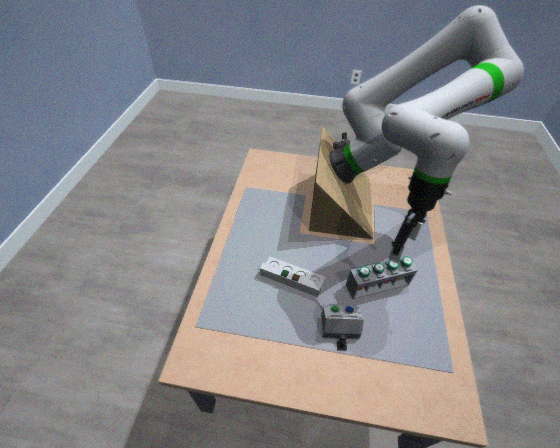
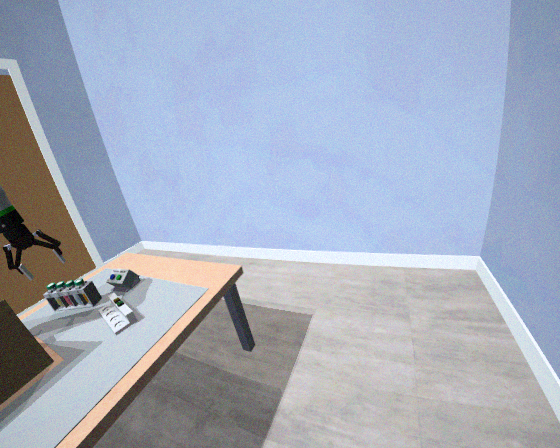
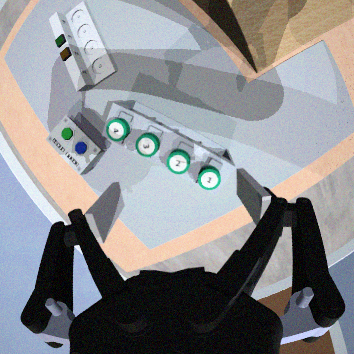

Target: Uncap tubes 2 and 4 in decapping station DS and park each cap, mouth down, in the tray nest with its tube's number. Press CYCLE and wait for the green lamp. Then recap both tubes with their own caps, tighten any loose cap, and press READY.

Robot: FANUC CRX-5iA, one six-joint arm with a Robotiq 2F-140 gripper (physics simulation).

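Where they show: gripper, fingertip midpoint: point(image 1: 402, 249) point(image 2: 48, 270) point(image 3: 177, 187); arm's base, link origin: point(image 1: 340, 167).
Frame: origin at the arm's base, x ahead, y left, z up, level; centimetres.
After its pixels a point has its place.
Note:
Decapping station DS point(image 1: 382, 286) {x 44.3, y 17.4, z -16.0 cm} point(image 2: 94, 292) {x 48.7, y 6.0, z -11.8 cm} point(image 3: 167, 131) {x 41.4, y 13.9, z -6.9 cm} holds a row of tubes with green-rimmed white caps. Cap 4 point(image 1: 364, 271) {x 46.9, y 8.4, z -4.3 cm} point(image 2: 78, 282) {x 45.8, y 7.3, z -4.5 cm} point(image 3: 118, 130) {x 46.2, y 8.9, z -4.3 cm}, cap 3 point(image 3: 147, 145) {x 44.3, y 13.5, z -4.3 cm}, cap 2 point(image 1: 392, 265) {x 43.4, y 17.6, z -4.1 cm} point(image 3: 178, 162) {x 42.4, y 18.2, z -4.1 cm} and cap 1 point(image 1: 407, 261) {x 41.0, y 22.9, z -4.3 cm} point(image 3: 209, 178) {x 40.4, y 22.9, z -4.2 cm} all sit on their tubes. Whether any is loose cannot be told. My gripper point(image 1: 398, 245) {x 41.9, y 18.9, z 3.0 cm} point(image 2: 45, 264) {x 41.9, y 18.9, z 3.0 cm} point(image 3: 177, 187) {x 41.9, y 18.9, z 3.0 cm} is wide open and empty, above the station near caps 1 and 2. The white tray point(image 1: 311, 288) {x 50.5, y -7.8, z -12.5 cm} point(image 2: 120, 329) {x 39.2, y -24.4, z -15.5 cm} point(image 3: 107, 75) {x 45.4, y -3.4, z -15.4 cm} shows round nests without caps. The button box point(image 1: 342, 326) {x 63.7, y 2.2, z -10.5 cm} point(image 2: 129, 281) {x 60.4, y -3.4, z -13.0 cm} point(image 3: 75, 145) {x 58.3, y 3.4, z -9.2 cm} has green and blue buttons.
A dark green block point(image 1: 284, 273) {x 46.8, y -17.4, z -11.1 cm} point(image 3: 60, 40) {x 46.2, y -16.7, z -11.1 cm} and a brown one point(image 1: 296, 277) {x 47.8, y -13.2, z -11.1 cm} point(image 3: 65, 53) {x 47.3, y -13.0, z -11.1 cm} sit on the tray's side ledge, neither visibly bright. A tall wooden wedge point(image 1: 335, 215) {x 21.9, y -1.0, z -5.8 cm} point(image 2: 20, 345) {x 18.0, y -10.0, z -5.2 cm} stands behind the station, by the arm's base. A small black object point(image 1: 342, 343) {x 67.4, y 2.9, z -14.3 cm} adjoins the button box.

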